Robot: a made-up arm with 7 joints. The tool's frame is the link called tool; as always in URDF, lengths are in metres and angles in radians. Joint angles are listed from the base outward. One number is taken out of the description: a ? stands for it. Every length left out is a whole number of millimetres.
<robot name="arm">
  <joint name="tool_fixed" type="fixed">
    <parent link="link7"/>
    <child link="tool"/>
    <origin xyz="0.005 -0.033 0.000" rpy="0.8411 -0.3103 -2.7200"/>
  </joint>
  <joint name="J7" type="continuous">
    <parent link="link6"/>
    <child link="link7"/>
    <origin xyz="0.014 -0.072 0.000" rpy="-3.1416 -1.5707 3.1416"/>
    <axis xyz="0 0 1"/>
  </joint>
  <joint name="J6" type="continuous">
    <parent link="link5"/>
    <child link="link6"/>
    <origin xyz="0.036 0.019 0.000" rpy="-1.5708 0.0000 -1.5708"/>
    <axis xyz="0 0 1"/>
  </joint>
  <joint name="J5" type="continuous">
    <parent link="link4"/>
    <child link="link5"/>
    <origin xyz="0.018 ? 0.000" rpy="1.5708 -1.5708 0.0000"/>
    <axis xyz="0 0 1"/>
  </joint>
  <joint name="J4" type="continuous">
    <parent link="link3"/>
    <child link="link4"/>
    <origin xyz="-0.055 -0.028 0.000" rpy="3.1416 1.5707 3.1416"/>
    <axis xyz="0 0 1"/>
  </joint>
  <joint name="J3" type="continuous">
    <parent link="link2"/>
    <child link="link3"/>
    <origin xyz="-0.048 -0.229 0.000" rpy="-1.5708 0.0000 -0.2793"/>
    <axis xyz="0 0 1"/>
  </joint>
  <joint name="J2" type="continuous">
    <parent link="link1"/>
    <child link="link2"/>
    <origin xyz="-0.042 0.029 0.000" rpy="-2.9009 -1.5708 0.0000"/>
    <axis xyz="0 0 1"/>
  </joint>
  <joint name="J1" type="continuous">
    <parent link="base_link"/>
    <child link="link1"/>
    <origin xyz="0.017 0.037 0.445" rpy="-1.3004 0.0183 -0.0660"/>
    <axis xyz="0 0 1"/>
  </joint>
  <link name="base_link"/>
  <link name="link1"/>
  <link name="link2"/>
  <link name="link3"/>
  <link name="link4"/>
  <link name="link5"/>
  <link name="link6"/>
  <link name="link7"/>
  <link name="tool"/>
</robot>
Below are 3 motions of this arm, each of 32 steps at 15 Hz.
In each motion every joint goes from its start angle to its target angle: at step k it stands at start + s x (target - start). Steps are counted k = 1, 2, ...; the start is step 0. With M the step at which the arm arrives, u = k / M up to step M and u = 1 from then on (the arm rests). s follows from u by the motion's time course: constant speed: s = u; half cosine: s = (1 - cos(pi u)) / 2; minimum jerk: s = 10 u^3 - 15 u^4 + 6 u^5.
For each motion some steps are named. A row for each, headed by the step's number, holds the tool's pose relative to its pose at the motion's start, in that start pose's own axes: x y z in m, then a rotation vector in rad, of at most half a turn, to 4 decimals.
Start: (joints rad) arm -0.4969 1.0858 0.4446 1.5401 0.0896 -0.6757 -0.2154
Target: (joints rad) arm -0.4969 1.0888 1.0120 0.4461 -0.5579 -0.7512 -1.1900
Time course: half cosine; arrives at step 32
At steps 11, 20, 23, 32:
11: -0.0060 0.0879 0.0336 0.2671 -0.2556 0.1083
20: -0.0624 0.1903 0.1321 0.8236 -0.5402 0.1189
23: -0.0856 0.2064 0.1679 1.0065 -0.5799 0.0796
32: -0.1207 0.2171 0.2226 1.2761 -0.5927 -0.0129

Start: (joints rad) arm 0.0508 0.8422 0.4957 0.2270 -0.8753 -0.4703 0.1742
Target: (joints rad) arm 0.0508 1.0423 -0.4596 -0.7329 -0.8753 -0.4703 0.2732
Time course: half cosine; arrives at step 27
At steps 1, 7, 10, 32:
1: 0.0013 -0.0008 0.0002 -0.0019 -0.0035 -0.0021
7: 0.0547 -0.0384 0.0166 -0.0949 -0.1619 -0.0908
10: 0.0963 -0.0777 0.0431 -0.1961 -0.3072 -0.1609
32: 0.1668 -0.2146 0.2726 -0.8440 -0.8874 -0.2862

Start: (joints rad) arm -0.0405 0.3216 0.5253 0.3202 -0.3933 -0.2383 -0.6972
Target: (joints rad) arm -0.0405 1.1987 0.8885 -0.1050 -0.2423 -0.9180 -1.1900
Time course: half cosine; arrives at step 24
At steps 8, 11, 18, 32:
8: -0.0024 0.1139 0.0710 0.2803 0.0424 -0.4021
11: 0.0213 0.1823 0.1309 0.4578 0.0813 -0.7302
18: 0.1293 0.2668 0.2636 0.7707 0.2110 -1.5427
32: 0.1752 0.2721 0.3028 0.8529 0.2758 -1.8418

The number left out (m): -0.221
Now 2 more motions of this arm.
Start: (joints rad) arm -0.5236 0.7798 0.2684 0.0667 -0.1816 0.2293 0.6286
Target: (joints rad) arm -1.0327 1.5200 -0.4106 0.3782 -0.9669 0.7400 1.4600
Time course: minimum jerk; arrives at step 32
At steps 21, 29, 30, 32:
21: 0.0035 0.0865 -0.0455 0.1176 0.6470 0.0313
29: -0.0300 0.1260 -0.0599 0.1879 0.9197 0.0598
30: -0.0310 0.1269 -0.0601 0.1894 0.9261 0.0606
32: -0.0314 0.1274 -0.0603 0.1901 0.9290 0.0610

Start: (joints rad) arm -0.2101 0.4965 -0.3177 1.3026 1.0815 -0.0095 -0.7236
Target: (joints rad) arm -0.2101 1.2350 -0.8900 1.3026 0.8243 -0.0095 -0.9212
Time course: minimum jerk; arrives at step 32
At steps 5, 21, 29, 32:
5: -0.0033 -0.0077 -0.0067 -0.0211 0.0069 -0.0053
21: -0.0762 -0.2483 -0.1228 -0.5936 0.0915 -0.1262
29: -0.0918 -0.3325 -0.1330 -0.7746 0.0827 -0.1528
32: -0.0922 -0.3353 -0.1331 -0.7806 0.0822 -0.1536

